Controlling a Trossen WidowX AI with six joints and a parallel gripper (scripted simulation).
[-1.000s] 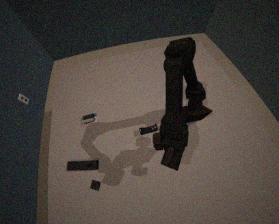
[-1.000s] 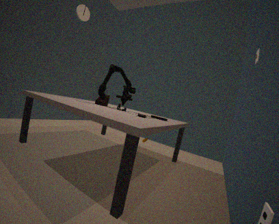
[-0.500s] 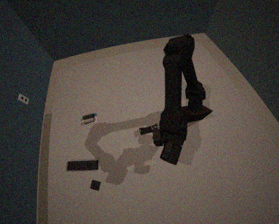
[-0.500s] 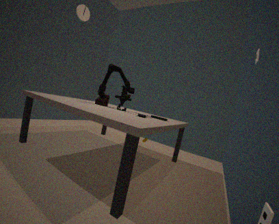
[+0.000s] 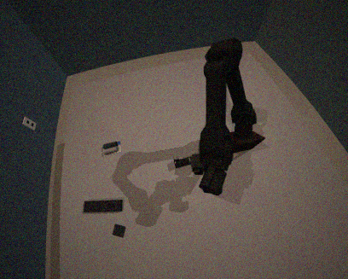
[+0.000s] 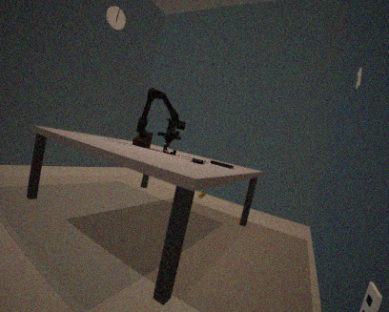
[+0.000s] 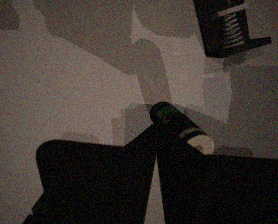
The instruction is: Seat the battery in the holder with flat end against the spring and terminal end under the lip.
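My gripper tip is now 1 cm past the battery, 1 cm to the left of it and 1 cm above it. Also, from my gripper tip: dark block 40 cm ahead, 16 cm to the left, 4 cm below.
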